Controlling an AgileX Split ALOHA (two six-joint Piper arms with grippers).
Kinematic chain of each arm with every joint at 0, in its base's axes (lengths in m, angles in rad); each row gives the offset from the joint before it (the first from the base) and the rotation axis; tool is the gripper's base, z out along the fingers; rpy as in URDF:
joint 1: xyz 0 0 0.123 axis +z
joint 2: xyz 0 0 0 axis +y
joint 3: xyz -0.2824 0 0.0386 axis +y
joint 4: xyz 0.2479 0 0.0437 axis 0.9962 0 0.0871
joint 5: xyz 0 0 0 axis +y
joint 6: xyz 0.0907 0 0.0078 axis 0.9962 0 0.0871
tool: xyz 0 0 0 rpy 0 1.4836 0
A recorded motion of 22 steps. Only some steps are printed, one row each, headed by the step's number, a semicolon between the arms.
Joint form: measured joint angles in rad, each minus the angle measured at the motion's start. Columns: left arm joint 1, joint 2, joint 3, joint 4, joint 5, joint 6; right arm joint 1, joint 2, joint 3, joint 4, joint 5, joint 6.
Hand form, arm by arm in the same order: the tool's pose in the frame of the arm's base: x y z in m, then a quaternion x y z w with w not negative. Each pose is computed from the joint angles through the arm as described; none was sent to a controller.
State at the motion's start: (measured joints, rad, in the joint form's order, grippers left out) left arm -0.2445 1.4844 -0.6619 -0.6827 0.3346 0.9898; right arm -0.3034 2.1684 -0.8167 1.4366 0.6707 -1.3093
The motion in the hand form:
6: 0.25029 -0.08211 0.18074 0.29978 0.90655 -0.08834 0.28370; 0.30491 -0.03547 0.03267 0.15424 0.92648 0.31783 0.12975
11: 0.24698 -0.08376 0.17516 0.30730 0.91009 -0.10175 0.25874; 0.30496 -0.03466 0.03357 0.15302 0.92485 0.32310 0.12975
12: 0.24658 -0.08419 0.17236 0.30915 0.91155 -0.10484 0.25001; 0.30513 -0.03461 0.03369 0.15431 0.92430 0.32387 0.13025
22: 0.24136 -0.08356 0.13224 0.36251 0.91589 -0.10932 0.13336; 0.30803 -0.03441 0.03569 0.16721 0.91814 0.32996 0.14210
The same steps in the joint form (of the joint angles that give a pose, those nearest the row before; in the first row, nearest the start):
6: 0.0000 0.0000 0.0000 0.0000 0.0027 -0.0029; 0.0009 0.0000 0.0009 0.0106 0.0104 -0.0030
11: 0.0000 0.0146 0.0022 0.0010 0.0478 -0.0006; 0.0009 -0.0010 0.0009 0.0109 0.0217 -0.0031
12: 0.0000 0.0242 0.0023 0.0024 0.0583 -0.0005; 0.0009 -0.0010 0.0009 0.0140 0.0229 -0.0030
22: 0.0000 0.1666 0.0023 0.1265 0.1547 -0.0093; 0.0017 -0.0034 0.0009 0.0632 0.0305 -0.0189

